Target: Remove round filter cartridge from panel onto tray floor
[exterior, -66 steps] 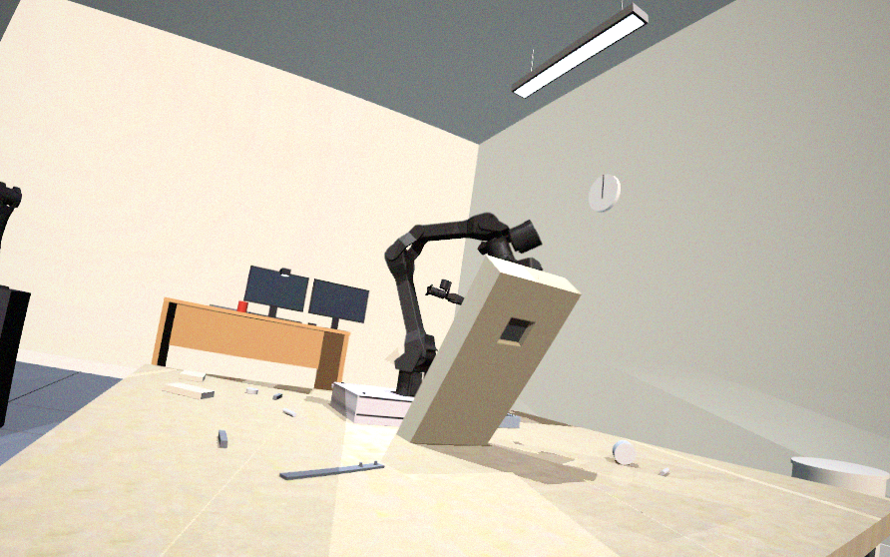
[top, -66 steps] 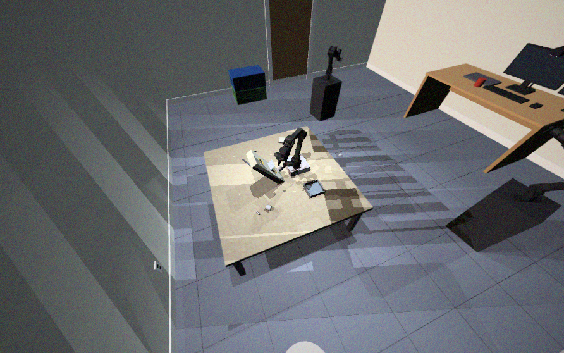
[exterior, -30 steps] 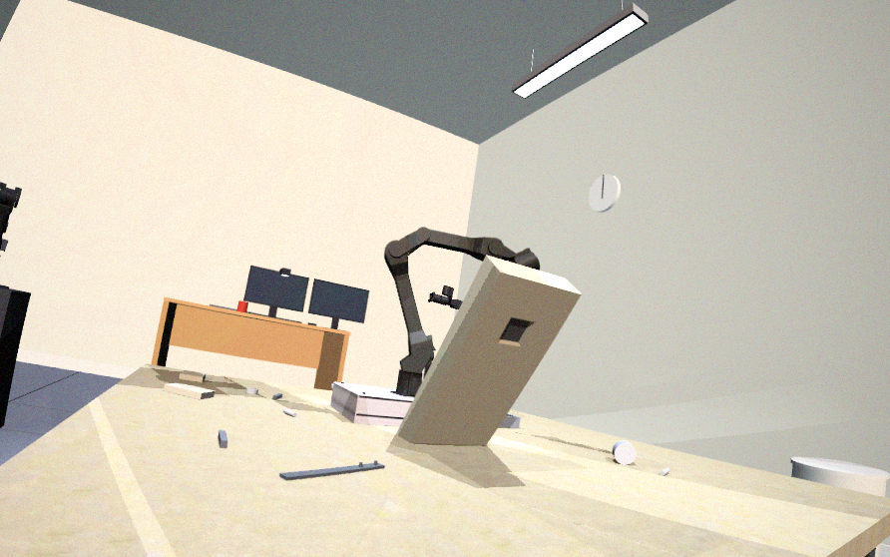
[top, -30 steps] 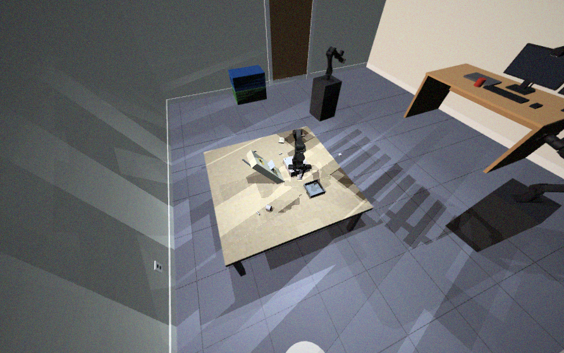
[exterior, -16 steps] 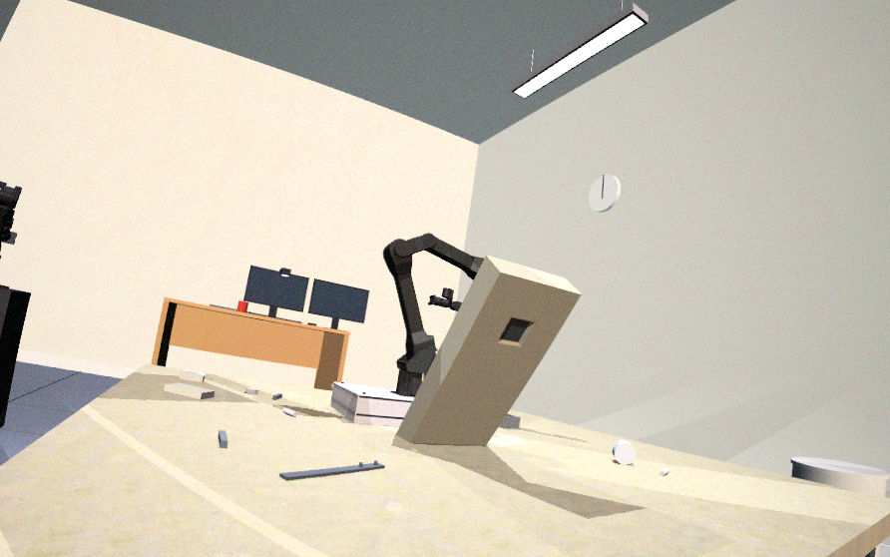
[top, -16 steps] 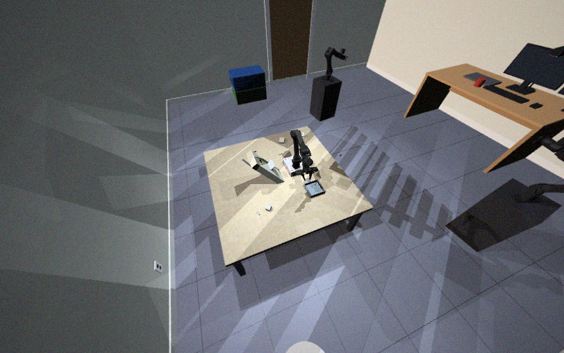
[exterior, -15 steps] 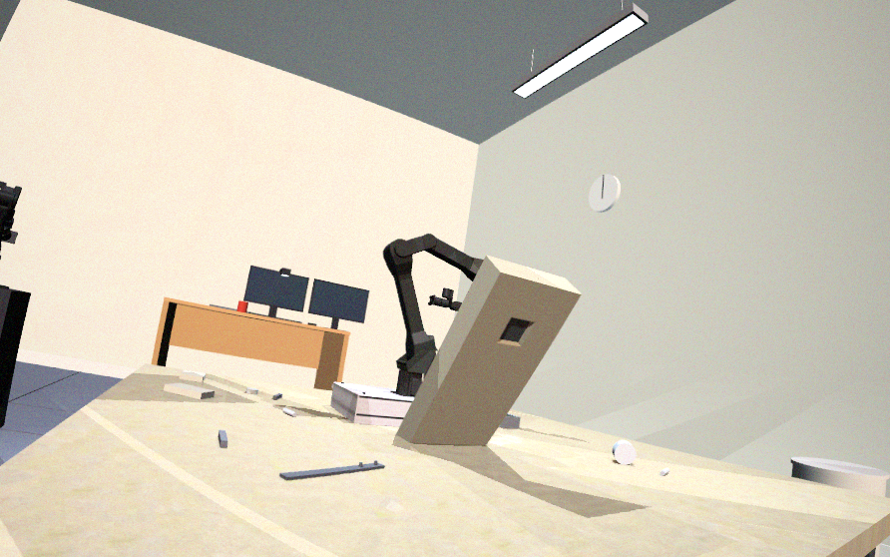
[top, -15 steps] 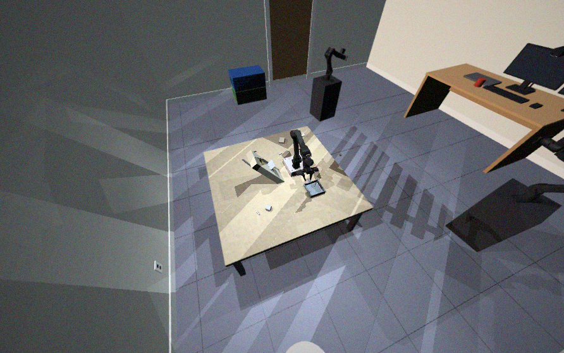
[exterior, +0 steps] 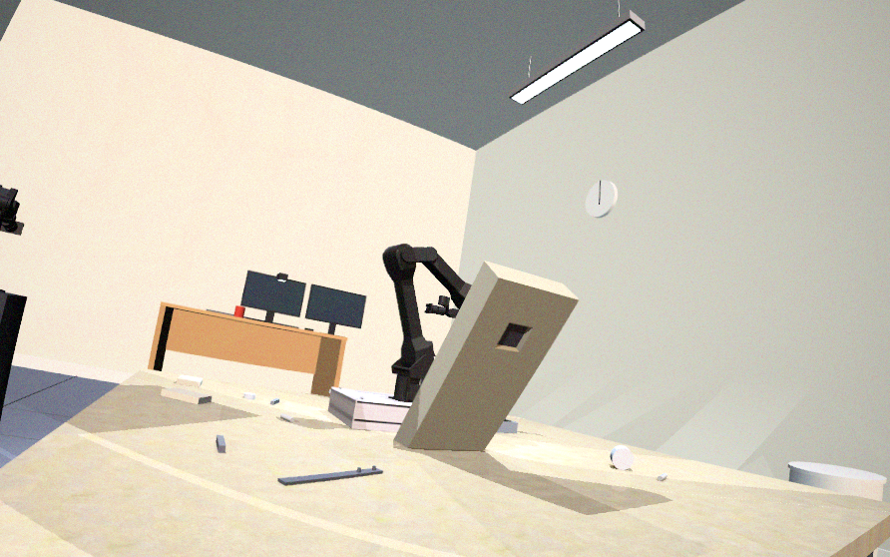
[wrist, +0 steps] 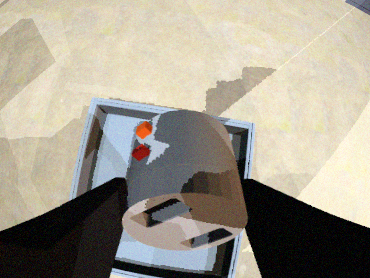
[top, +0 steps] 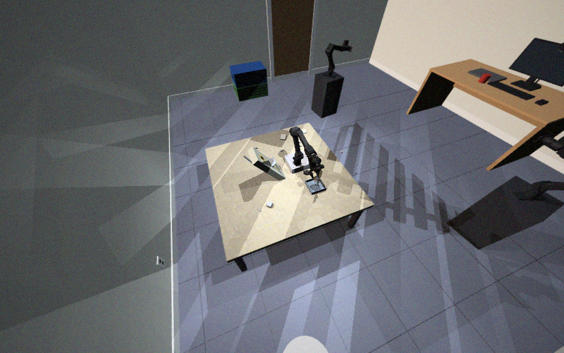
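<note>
Now: the blue-floored tray 20 mm behind my gripper tip and 120 mm below it. From my gripper tip the other things lie so: service panel (320 mm ahead, 330 mm to the right, 50 mm above); round filter cartridge (right at my gripper tip).
</note>
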